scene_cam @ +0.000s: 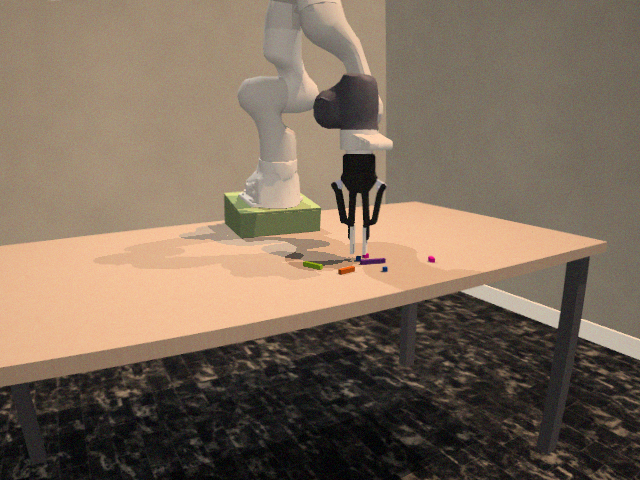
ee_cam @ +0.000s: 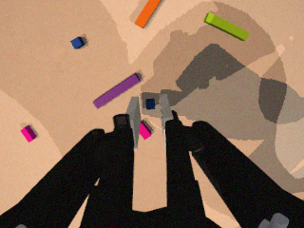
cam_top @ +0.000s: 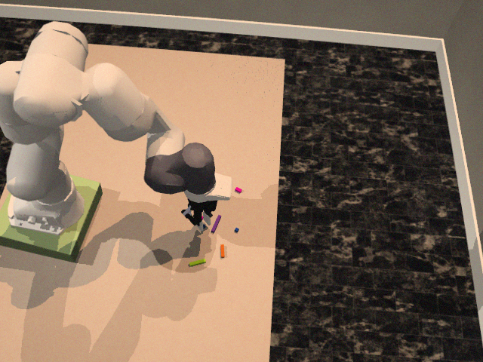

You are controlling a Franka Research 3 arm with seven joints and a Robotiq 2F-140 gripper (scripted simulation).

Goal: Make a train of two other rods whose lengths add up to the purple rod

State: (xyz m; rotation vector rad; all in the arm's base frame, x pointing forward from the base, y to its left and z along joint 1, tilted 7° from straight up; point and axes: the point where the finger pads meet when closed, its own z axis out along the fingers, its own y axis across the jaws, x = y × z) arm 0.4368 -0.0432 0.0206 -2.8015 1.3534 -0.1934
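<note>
The purple rod lies 4 cm ahead of my hand, 1 cm to the left of it and 5 cm below it. Round my hand: orange rod: 6 cm ahead, 9 cm to the right, 5 cm below; lime rod: 2 cm behind, 12 cm to the right, 5 cm below.
</note>
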